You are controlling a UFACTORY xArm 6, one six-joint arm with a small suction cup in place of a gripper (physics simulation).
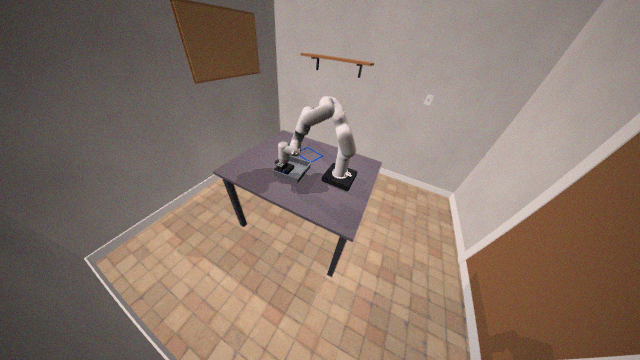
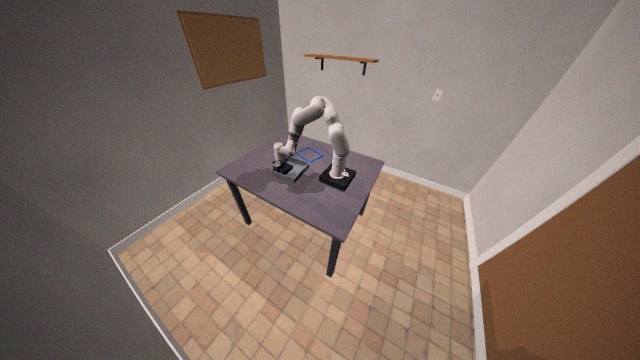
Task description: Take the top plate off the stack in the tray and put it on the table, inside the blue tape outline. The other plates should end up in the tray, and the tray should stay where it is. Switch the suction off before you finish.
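Places are measured from the arm's base along level axes (x ahead, y left, z up), in metres.
Pixels of known places: hand, tool point: (image 1: 284, 174) (image 2: 282, 174); arm's base, link origin: (image 1: 339, 174) (image 2: 337, 173).
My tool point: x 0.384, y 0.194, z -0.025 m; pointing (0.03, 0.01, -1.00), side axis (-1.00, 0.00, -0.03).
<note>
For each thing: its top centre in the pictures, then the offset to it from my tool point. "spot": a spot on its surface instead. Level surfaces: height alone.
- grey tray, top centre: (image 1: 292, 166) (image 2: 290, 166) dx -0.019, dy -0.089, dz +0.028 m
- blue tape outline, surface spot: (image 2: 322, 156) (image 1: 322, 156) spot: dx -0.140, dy -0.415, dz -0.021 m
- purple-grey table, surface height: dz -0.022 m
A grey tray (image 1: 300, 170) (image 2: 299, 170) stands on the table. A dark stack of plates (image 1: 286, 169) (image 2: 284, 168) is in its left part, with a small blue spot low on it; single plates cannot be told apart. The blue tape outline (image 1: 323, 156) (image 2: 322, 156) lies on the table behind the tray, and no plate shows inside it. My suction gripper (image 1: 282, 165) (image 2: 279, 164) points down at the stack, at or very close to its top. The cup is too small and too hidden to show whether it touches or holds the top plate.
The arm's black base (image 1: 340, 178) (image 2: 337, 178) stands on the purple-grey table (image 1: 327, 207) (image 2: 325, 205), right of the tray. The arm arches from it over to the tray. A wooden shelf (image 1: 337, 59) (image 2: 341, 58) hangs on the wall behind.
</note>
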